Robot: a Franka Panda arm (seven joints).
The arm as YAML. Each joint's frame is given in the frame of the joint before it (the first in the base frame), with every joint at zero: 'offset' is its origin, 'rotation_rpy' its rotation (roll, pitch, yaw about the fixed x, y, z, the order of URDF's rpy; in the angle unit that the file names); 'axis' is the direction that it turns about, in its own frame. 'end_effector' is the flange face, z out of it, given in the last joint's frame.
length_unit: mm
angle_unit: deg
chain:
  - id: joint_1
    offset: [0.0, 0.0, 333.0]
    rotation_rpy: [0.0, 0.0, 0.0]
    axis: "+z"
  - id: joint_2
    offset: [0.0, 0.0, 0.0]
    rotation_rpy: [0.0, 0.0, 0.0]
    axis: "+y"
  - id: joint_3
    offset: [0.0, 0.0, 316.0]
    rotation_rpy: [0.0, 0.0, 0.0]
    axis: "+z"
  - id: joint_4
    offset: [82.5, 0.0, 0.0]
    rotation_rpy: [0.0, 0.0, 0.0]
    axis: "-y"
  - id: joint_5
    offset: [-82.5, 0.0, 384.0]
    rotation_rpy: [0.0, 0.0, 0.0]
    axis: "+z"
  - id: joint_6
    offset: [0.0, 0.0, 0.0]
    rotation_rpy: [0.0, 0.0, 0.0]
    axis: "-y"
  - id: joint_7
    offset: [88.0, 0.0, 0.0]
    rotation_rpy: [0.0, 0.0, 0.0]
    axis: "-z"
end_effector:
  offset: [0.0, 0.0, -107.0]
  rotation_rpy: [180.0, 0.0, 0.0]
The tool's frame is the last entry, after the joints.
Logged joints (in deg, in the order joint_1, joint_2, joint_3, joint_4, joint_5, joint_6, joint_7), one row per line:
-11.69 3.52 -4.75 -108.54 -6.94 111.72 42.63
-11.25 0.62 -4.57 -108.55 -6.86 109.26 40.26
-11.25 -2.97 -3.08 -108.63 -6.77 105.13 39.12
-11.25 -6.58 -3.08 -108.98 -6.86 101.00 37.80
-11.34 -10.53 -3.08 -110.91 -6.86 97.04 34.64
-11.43 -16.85 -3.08 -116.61 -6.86 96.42 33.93
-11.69 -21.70 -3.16 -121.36 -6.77 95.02 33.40
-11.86 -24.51 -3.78 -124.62 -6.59 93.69 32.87
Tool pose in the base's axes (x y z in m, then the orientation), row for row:
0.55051 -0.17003 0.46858 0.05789 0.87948 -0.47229 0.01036
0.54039 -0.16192 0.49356 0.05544 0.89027 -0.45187 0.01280
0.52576 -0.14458 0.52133 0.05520 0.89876 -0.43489 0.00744
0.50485 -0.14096 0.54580 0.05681 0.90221 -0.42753 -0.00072
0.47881 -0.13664 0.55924 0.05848 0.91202 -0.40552 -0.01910
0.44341 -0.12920 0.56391 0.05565 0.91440 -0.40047 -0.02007
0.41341 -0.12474 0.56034 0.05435 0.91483 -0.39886 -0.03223
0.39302 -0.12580 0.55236 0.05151 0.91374 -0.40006 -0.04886
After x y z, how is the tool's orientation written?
As a quaternion, w x y z.
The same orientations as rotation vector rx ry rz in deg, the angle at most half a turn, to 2 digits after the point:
152.72 -82.01 1.80
154.83 -78.59 2.23
156.33 -75.64 1.29
156.78 -74.29 -0.13
158.32 -70.39 -3.32
159.00 -69.64 -3.49
159.20 -69.41 -5.61
159.29 -69.74 -8.52

